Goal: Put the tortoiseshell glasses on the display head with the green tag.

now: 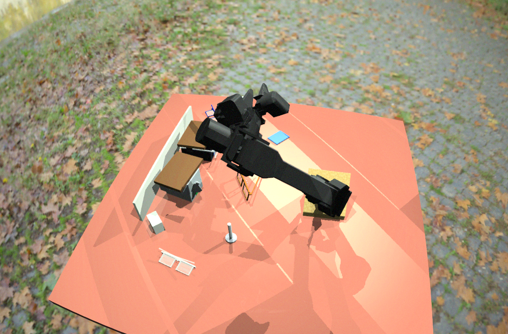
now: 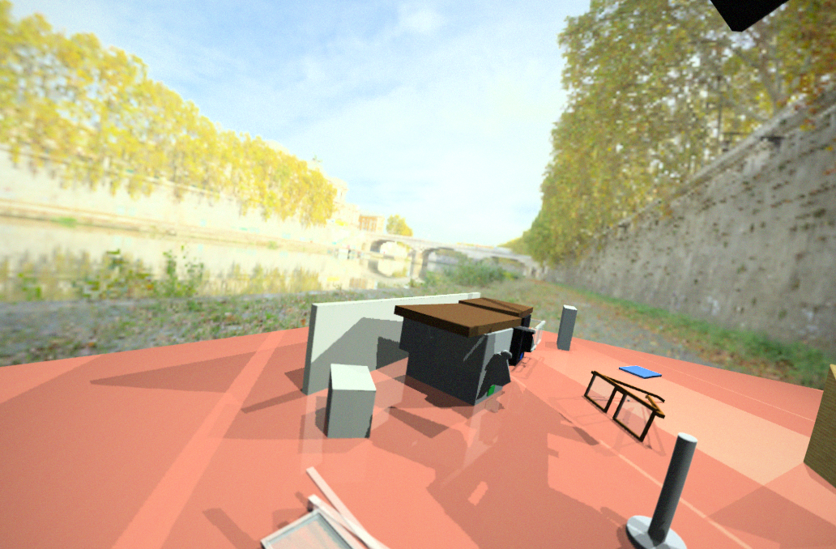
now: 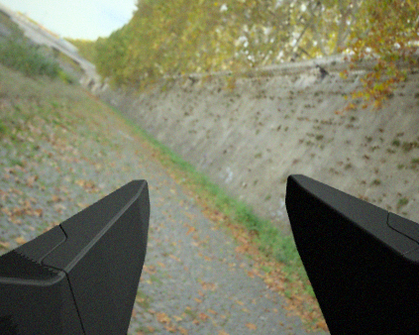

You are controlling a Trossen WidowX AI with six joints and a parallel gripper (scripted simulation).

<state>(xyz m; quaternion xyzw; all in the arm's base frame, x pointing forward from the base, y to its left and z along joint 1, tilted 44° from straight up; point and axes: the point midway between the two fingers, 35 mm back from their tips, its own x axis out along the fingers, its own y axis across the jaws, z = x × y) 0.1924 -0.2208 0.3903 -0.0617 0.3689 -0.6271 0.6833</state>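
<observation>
The grey peg stand lies 50 cm below my gripper tip, 11 cm to the left of it and 8 cm ahead of it. From my gripper tip the other things lie so: black head 47 cm below, 29 cm to the right, 28 cm ahead; then grey display head 47 cm below, 29 cm ahead, 7 cm to the right; then white block 50 cm below, 36 cm ahead, 12 cm to the left.
</observation>
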